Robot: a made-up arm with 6 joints.
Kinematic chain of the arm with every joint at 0, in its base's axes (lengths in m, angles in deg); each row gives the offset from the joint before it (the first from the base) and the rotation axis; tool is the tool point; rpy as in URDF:
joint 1: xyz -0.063 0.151 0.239 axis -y
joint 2: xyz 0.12 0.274 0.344 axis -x
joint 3: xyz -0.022 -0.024 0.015 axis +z
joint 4: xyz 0 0.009 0.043 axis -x
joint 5: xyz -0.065 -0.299 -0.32 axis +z
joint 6: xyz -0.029 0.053 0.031 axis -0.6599 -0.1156 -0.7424
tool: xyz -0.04 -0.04 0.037 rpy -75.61 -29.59 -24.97
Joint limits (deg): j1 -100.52..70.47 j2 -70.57..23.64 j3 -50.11..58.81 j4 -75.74..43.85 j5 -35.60..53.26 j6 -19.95..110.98
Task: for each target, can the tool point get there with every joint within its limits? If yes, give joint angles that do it. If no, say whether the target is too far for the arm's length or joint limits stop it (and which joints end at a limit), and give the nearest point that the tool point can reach.
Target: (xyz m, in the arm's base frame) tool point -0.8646 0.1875 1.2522
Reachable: no: too far | nearest point -0.4837 0.1617 0.8060 | short by 0.587 m
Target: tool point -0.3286 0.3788 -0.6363
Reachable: no: joint limits stop it (at a limit: joint 1, joint 2, joint 3, joint 5, joint 6) | nearest point -0.1031 0.3346 -0.1661 | short by 0.523 m
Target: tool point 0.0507 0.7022 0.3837
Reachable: yes | joints -30.64 -23.01 -26.59 -64.66 20.56 92.23
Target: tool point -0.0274 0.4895 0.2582
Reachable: yes | joints -79.96 2.26 -12.39 -57.06 -13.82 2.46
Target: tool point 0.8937 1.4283 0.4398
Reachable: no: too far | nearest point 0.4466 0.7691 0.3460 | short by 0.802 m
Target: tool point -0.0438 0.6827 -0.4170
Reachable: no: joint limits stop it (at a limit: joint 2, joint 3, joint 5, joint 6) | nearest point -0.0529 0.5087 -0.1061 | short by 0.356 m
